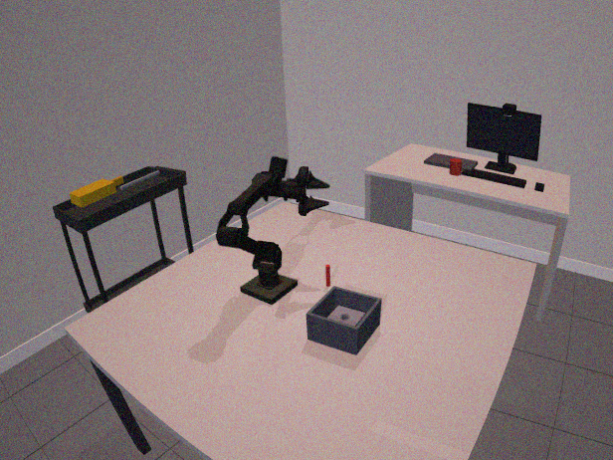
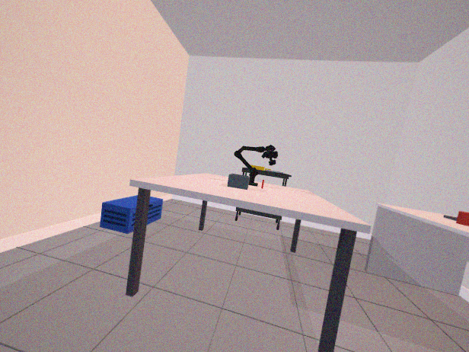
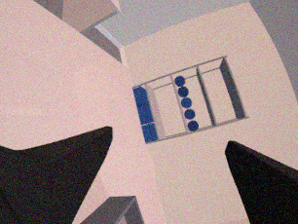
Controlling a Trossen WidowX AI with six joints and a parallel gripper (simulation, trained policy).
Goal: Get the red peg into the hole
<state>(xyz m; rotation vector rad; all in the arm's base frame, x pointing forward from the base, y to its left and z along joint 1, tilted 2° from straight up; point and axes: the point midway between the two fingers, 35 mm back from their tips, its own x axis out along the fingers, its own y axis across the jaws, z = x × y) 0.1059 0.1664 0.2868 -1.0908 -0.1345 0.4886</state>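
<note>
Now: gripper tip 3 cm short of the red peg, 6 cm to the left of it and 26 cm above it. The rest, counted from my gripper tip: grey box: 22 cm ahead, 25 cm to the right, 28 cm below; light plate: 22 cm ahead, 25 cm to the right, 26 cm below.
</note>
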